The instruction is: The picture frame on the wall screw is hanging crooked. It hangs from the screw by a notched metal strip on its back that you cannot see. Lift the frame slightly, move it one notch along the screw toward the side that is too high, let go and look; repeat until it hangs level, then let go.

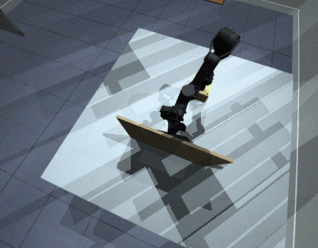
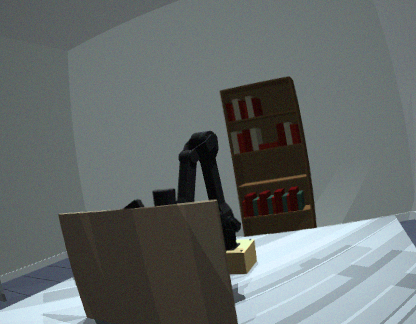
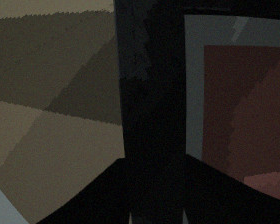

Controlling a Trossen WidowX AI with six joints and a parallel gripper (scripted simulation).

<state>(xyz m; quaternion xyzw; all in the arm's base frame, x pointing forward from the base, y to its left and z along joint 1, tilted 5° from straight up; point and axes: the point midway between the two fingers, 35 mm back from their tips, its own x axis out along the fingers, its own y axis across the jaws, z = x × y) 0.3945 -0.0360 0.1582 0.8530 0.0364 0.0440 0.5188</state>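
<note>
Right now my gripper tip is 2 cm to the right of the picture frame and 5 cm above it. Also, from my gripper tip: tan wall panel: 2 cm ahead, 1 cm to the left, 7 cm below.
</note>
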